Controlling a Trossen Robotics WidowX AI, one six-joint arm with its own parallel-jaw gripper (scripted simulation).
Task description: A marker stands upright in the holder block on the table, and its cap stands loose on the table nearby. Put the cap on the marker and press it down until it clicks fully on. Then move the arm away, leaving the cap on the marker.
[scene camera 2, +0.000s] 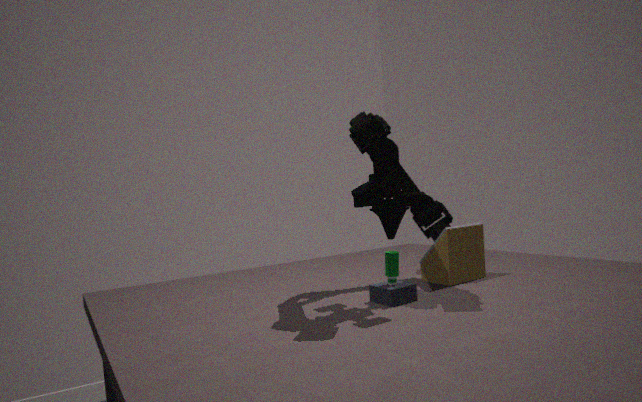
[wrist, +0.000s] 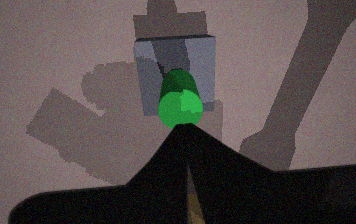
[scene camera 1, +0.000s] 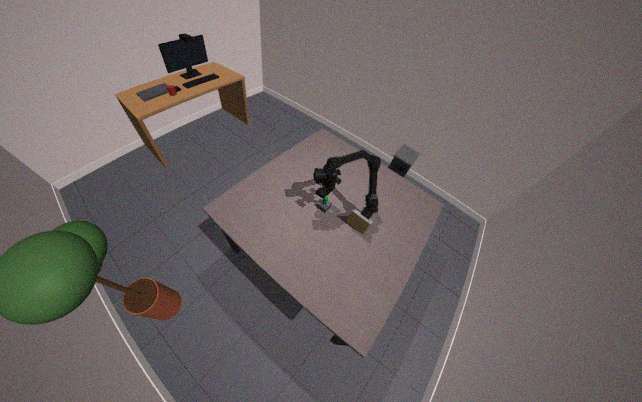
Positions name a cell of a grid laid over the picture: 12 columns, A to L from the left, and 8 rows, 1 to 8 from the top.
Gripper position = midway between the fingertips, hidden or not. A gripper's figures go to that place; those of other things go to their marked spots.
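Labels:
My gripper (wrist: G5) sits 110 mm from the lens; a green cap (wrist: G4) sits 130 mm from the lens.

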